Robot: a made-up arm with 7 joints.
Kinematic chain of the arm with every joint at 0, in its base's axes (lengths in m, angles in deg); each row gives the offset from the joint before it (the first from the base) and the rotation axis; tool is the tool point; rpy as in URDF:
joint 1: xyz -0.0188 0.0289 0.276 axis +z
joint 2: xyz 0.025 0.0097 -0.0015 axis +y
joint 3: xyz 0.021 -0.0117 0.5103 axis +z
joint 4: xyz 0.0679 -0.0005 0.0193 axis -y
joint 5: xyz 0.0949 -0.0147 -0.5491 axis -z
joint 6: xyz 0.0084 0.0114 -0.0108 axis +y
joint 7: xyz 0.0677 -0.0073 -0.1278 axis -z
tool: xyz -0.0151 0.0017 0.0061 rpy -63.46 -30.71 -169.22
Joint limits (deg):
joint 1: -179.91..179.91
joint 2: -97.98..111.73
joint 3: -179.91..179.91
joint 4: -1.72..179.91
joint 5: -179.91..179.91
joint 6: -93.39..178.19
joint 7: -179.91..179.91
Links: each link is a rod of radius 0.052 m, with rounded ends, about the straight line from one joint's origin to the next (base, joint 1, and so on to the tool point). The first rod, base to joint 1, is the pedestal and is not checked.
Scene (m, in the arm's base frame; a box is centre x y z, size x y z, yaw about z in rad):
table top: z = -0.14
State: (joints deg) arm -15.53 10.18 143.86 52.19 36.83 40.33 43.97
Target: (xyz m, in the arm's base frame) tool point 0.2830 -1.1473 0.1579
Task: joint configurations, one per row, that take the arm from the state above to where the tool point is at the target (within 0.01 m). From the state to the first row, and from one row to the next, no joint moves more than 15 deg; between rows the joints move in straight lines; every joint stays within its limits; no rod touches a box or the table.
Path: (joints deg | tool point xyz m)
1: -26.35 24.69 142.78 64.17 37.01 38.35 44.20 | -0.1508 0.5743 0.7894
2: -37.18 39.19 141.70 76.14 37.19 36.36 44.44 | 0.1500 0.4834 0.9925
3: -48.00 53.70 140.63 88.12 37.37 34.38 44.67 | 0.4512 0.2223 1.0921
4: -58.82 68.21 139.55 100.10 37.55 32.40 44.91 | 0.6545 -0.1713 1.0525
5: -69.64 82.72 138.47 112.08 37.73 30.42 45.14 | 0.6911 -0.6060 0.8650
6: -80.47 97.22 137.39 124.05 37.91 28.43 45.37 | 0.5497 -0.9653 0.5512
7: -91.29 111.73 136.31 136.03 38.09 26.45 45.61 | 0.2830 -1.1473 0.1579

